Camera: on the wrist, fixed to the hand. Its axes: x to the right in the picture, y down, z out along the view.
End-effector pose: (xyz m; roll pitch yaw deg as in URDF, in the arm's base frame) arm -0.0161 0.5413 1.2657 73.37 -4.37 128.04
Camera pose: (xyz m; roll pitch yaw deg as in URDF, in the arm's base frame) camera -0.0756 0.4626 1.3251 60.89 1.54 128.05
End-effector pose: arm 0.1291 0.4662 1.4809 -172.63 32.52 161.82
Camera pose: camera 0.1434 0.5611 1.5445 178.13 29.95 168.05
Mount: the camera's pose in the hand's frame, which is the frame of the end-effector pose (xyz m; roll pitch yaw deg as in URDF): -0.0207 0.0859 -0.0739 -12.56 1.70 -5.66
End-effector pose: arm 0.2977 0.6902 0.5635 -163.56 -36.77 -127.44
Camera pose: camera 0.2427 0.7883 0.5884 179.97 -39.83 -121.00
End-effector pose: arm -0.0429 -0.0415 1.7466 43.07 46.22 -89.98
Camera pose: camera 0.0703 -0.0305 1.7648 27.03 51.24 -94.72
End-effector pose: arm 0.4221 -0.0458 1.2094 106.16 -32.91 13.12
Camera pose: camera 0.3400 -0.0166 1.2847 91.85 -27.90 16.75
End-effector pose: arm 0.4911 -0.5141 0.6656 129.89 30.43 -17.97
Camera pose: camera 0.5292 -0.5248 0.7738 120.55 33.55 -12.05
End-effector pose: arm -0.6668 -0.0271 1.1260 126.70 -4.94 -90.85
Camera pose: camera -0.6584 0.0031 1.2368 113.96 -1.41 -86.10
